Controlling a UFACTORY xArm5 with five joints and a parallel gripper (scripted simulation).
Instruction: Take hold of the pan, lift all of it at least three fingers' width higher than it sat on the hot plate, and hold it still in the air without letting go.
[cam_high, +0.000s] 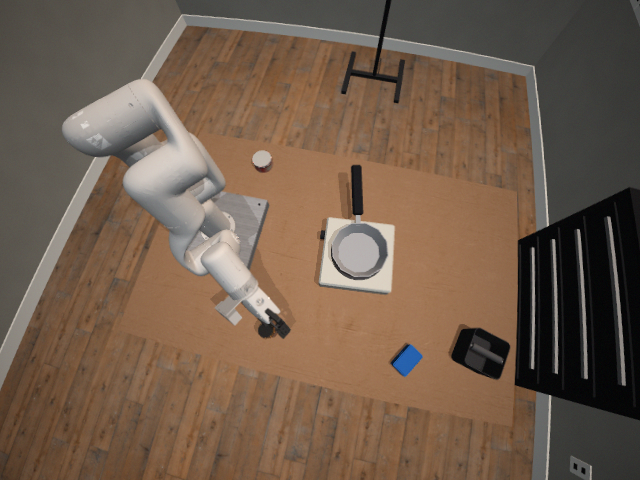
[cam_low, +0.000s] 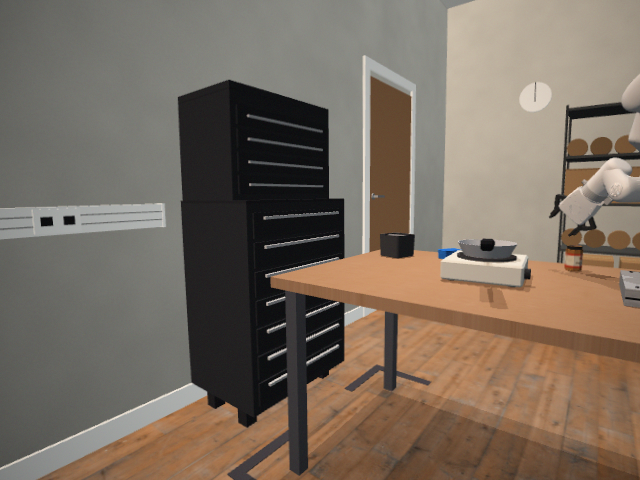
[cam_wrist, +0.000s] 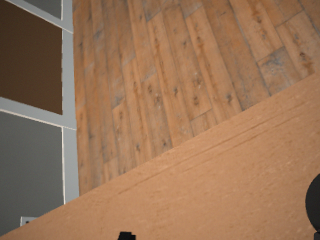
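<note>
My gripper is now 350 mm to the right of the grey pan, 170 mm short of it and 60 mm above it. The rest, counted from my hand: black bin 630 mm ahead, 120 mm below, 60 mm to the left; then blue block 410 mm ahead, 150 mm below, 10 mm to the right; then hot plate 290 mm to the left, 170 mm ahead, 130 mm below.
</note>
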